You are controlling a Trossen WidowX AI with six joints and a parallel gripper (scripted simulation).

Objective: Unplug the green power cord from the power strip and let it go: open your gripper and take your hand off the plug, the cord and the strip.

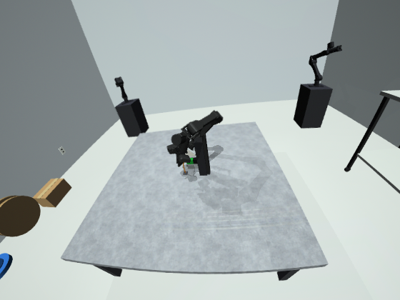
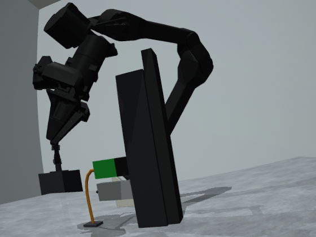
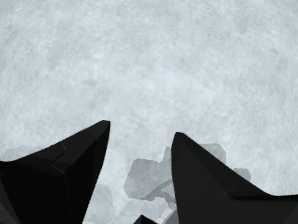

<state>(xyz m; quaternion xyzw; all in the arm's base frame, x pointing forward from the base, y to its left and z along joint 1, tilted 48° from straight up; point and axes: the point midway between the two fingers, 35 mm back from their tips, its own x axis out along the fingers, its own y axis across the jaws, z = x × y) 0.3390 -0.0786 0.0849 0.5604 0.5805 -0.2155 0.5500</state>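
My gripper tip is now 100 mm past the green plug, 70 mm to the right of it and 50 mm above it.
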